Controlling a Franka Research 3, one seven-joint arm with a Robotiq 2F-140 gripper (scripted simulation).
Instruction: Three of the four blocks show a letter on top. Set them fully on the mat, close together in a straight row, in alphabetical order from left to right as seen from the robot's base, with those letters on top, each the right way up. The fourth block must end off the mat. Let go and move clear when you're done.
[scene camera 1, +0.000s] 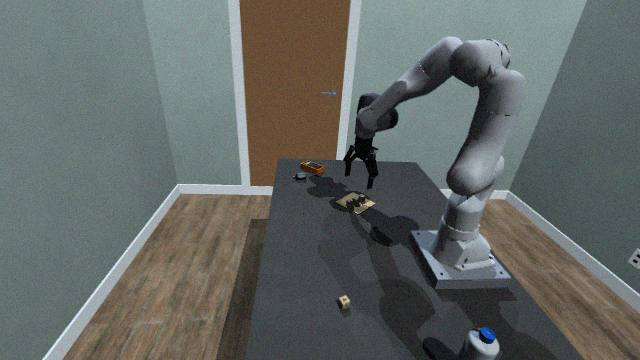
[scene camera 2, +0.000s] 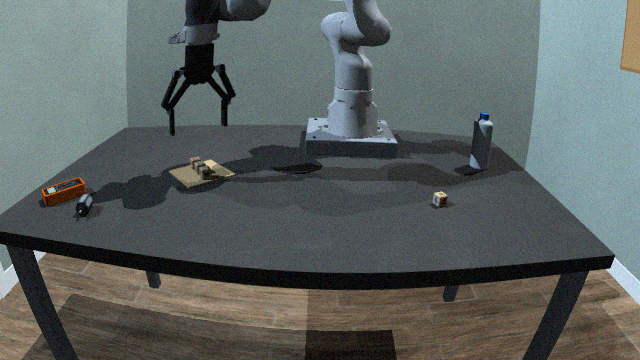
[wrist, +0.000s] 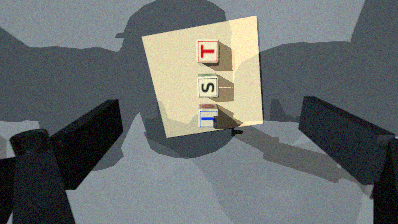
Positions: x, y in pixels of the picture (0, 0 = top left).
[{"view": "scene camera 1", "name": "my gripper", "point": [357, 181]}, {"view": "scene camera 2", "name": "my gripper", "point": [198, 129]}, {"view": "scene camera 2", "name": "orange device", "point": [58, 193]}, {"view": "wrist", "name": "my gripper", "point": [210, 114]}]
